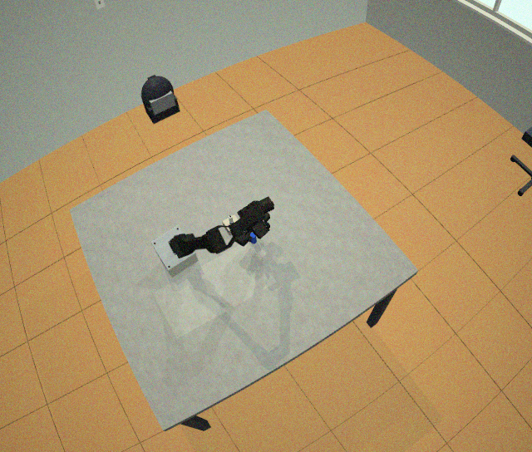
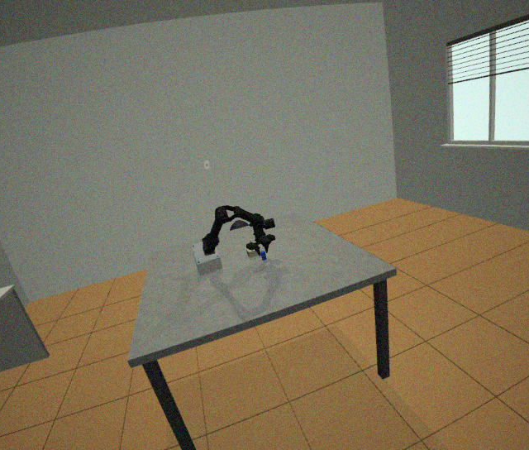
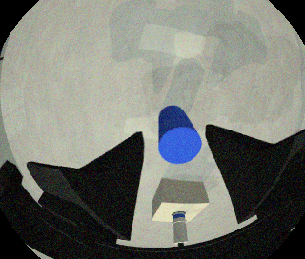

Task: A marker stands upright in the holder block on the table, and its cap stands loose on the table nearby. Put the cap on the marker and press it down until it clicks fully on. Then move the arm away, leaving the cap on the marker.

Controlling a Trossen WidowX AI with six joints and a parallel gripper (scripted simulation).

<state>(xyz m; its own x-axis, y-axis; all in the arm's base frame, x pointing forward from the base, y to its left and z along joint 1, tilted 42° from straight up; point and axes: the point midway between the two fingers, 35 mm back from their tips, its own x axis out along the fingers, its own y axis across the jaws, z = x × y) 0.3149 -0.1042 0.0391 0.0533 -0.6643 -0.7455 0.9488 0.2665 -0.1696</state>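
Now: the blue cap 1 cm below my gripper tip.
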